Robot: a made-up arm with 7 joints.
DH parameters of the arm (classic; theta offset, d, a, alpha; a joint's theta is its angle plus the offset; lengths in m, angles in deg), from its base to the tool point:
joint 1: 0 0.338 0 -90
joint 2: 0 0 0 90
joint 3: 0 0.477 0.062 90
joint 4: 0 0 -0.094 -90
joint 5: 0 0.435 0 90
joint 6: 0 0 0.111 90
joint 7: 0 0 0 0
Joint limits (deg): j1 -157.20..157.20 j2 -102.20..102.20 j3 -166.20..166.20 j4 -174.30..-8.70 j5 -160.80..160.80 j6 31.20..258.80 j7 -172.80..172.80
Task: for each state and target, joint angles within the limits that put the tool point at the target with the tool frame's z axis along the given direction. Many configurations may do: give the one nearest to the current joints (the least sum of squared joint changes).
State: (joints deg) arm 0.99 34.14 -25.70 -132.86 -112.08 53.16 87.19
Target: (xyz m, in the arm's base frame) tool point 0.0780 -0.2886 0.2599 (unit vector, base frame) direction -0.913 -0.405 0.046
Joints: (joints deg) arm -31.77 15.36 -44.61 -163.08 -98.49 98.85 87.19
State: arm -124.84 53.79 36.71 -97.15 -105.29 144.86 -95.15
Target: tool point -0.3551 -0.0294 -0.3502 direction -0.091 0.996 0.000
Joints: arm -157.20 102.06 -13.82 -101.06 -75.56 109.90 -95.15
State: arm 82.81 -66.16 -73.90 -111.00 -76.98 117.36 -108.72
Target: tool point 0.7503 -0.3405 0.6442 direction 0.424 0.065 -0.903
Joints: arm 111.12 -69.50 -85.24 -81.69 -73.04 107.93 -108.72
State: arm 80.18 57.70 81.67 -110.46 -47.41 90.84 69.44
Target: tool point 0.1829 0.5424 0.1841 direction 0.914 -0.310 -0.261
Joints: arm 39.26 42.95 34.71 -127.85 -96.76 83.91 69.44
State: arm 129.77 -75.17 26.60 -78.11 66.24 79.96 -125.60
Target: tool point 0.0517 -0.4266 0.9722 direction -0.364 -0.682 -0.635
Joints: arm 143.15 -74.23 28.46 -101.53 84.26 79.33 -125.60
